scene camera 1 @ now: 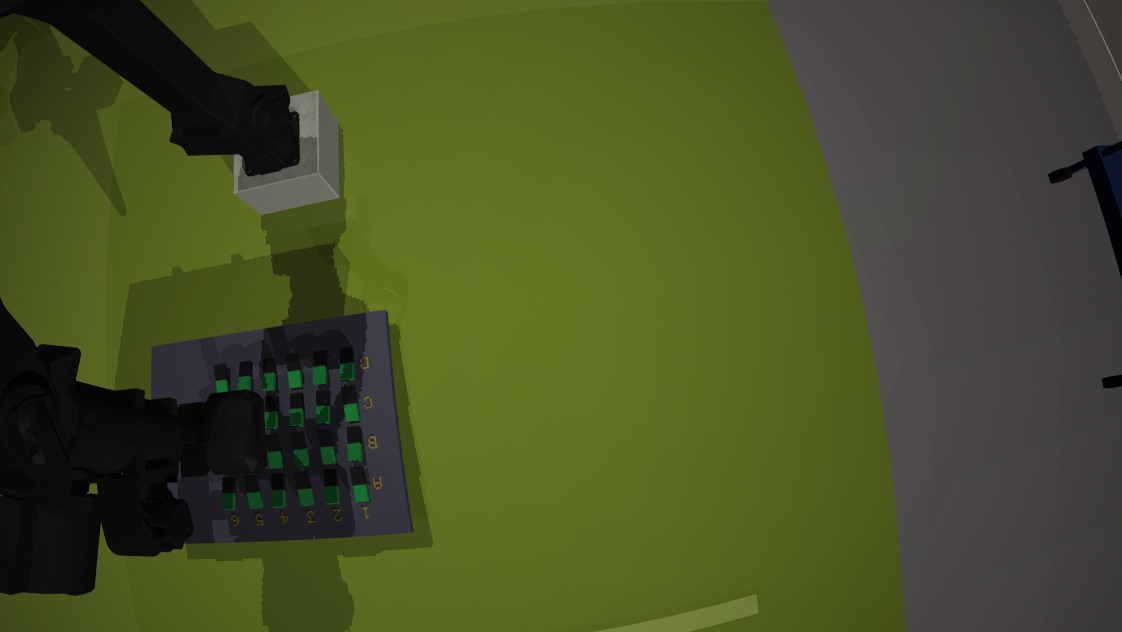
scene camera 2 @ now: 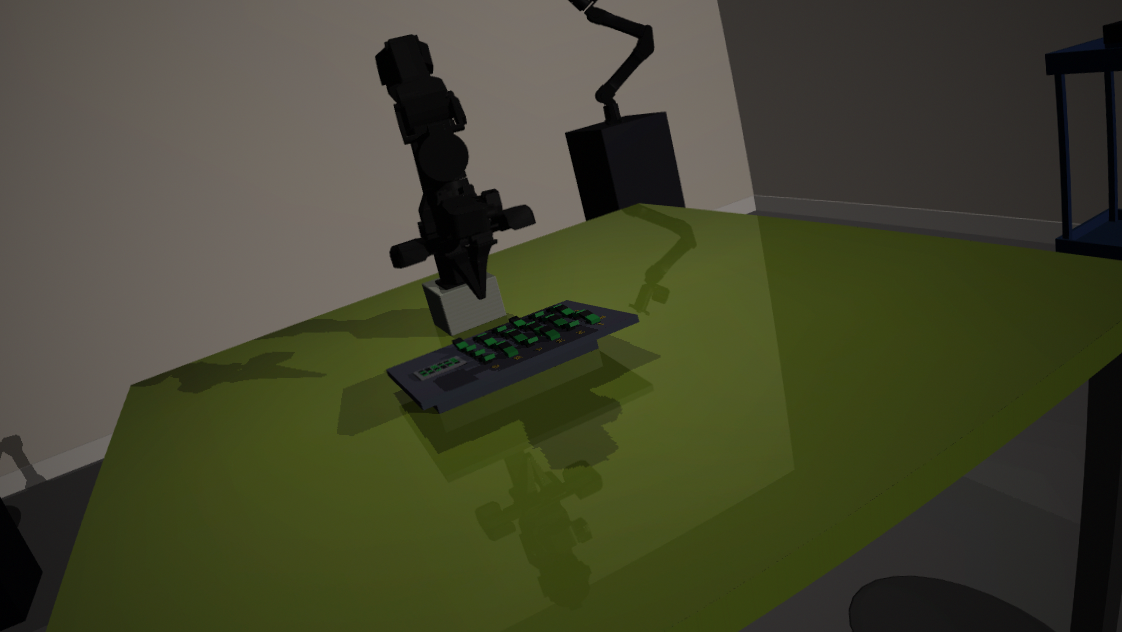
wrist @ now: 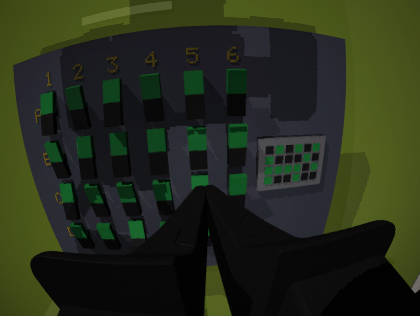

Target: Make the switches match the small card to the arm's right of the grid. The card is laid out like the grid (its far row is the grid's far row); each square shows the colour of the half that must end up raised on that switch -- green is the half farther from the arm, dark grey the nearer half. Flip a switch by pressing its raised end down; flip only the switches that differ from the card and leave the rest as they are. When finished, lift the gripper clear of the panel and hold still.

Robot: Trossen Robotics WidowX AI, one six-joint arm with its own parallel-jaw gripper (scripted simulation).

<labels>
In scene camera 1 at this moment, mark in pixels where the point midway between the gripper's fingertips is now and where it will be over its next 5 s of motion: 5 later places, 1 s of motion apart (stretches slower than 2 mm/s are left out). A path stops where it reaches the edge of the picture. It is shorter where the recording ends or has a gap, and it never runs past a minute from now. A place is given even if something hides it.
The gripper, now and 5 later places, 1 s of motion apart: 216, 447; 216, 465; 224, 464; 220, 458; 331, 392; 347, 393
</labels>
